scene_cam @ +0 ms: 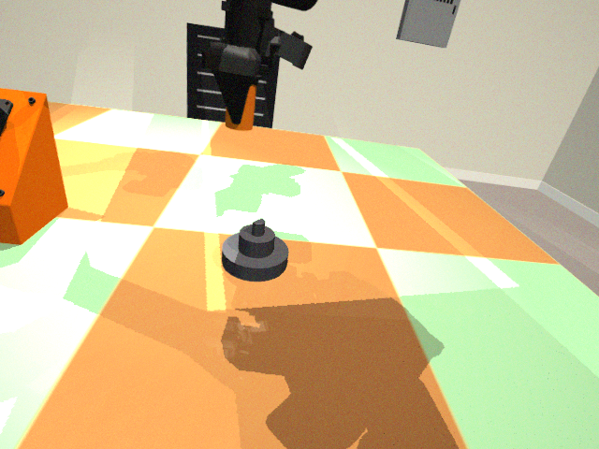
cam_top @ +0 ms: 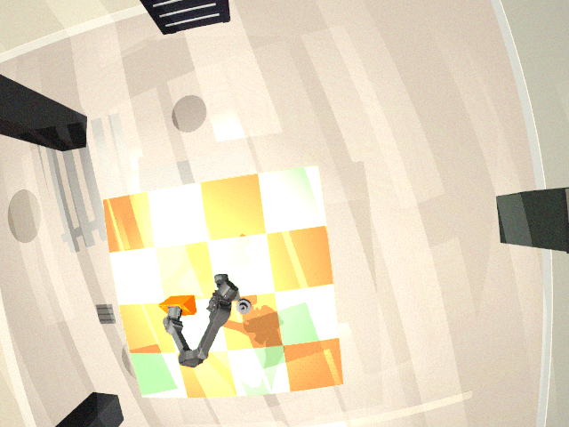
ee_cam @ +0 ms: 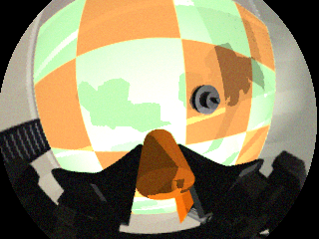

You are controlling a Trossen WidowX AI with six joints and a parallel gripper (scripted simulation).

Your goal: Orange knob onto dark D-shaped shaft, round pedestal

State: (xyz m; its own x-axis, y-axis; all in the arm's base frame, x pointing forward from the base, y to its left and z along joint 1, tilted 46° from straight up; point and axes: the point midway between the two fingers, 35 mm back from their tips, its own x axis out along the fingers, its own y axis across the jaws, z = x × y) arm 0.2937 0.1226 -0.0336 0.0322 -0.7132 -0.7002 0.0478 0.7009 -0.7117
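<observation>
Now: gripper tip 5 cm short of the pedestal, 15 cm to the left of it and 11 cm above it. Also, from my gripper tip: knob 2 cm above.
</observation>
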